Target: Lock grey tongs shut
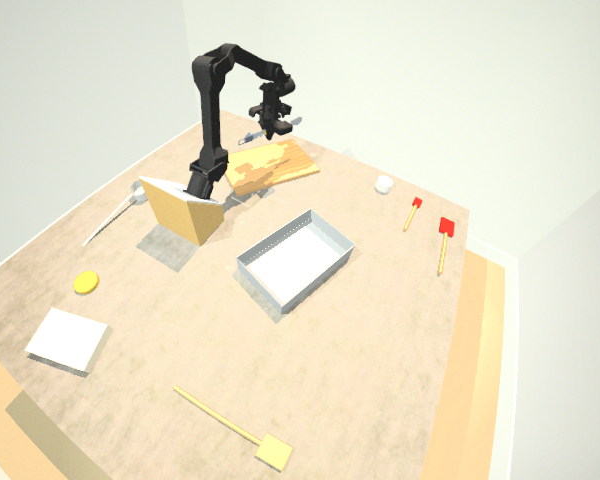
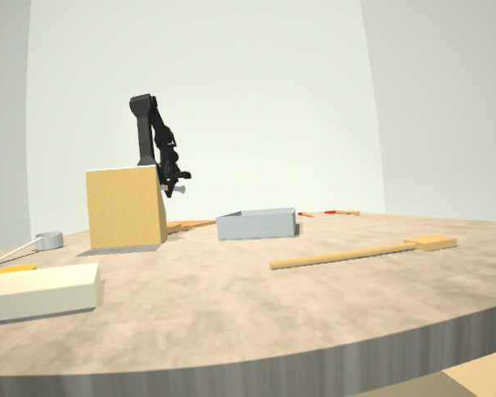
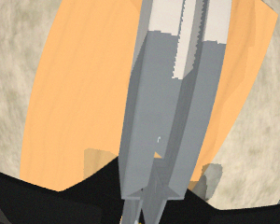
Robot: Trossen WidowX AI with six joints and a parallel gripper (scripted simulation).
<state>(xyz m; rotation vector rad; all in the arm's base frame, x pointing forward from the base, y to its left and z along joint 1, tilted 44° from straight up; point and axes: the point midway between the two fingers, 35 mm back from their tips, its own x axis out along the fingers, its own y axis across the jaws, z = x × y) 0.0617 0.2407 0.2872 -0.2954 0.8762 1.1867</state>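
The wooden board lies 12 cm below my gripper tip. The rest, counted from my gripper tip: roasting tin: 27 cm ahead, 38 cm to the right, 10 cm below; then white slab: 17 cm behind, 86 cm to the right, 11 cm below.
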